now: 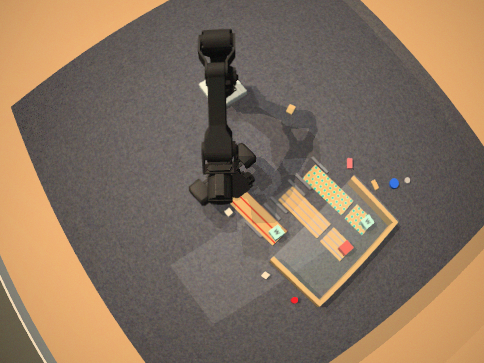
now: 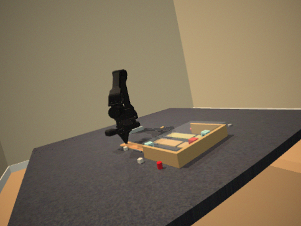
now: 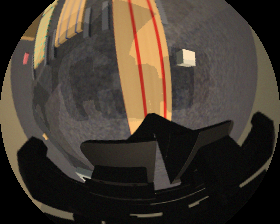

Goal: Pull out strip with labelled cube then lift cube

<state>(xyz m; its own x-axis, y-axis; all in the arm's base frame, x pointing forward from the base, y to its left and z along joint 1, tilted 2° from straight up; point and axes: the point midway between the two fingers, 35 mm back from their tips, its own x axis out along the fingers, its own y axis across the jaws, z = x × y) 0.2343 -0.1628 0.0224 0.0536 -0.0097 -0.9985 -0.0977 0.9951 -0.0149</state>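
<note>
Now: the strip 9 cm ahead of my gripper tip and 1 cm to the left of it. From my gripper tip the other things lie so: red cylinder: 38 cm ahead, 5 cm to the right, 1 cm above; pink block: 32 cm to the left, 17 cm ahead; blue disc: 39 cm to the left, 30 cm ahead.
</note>
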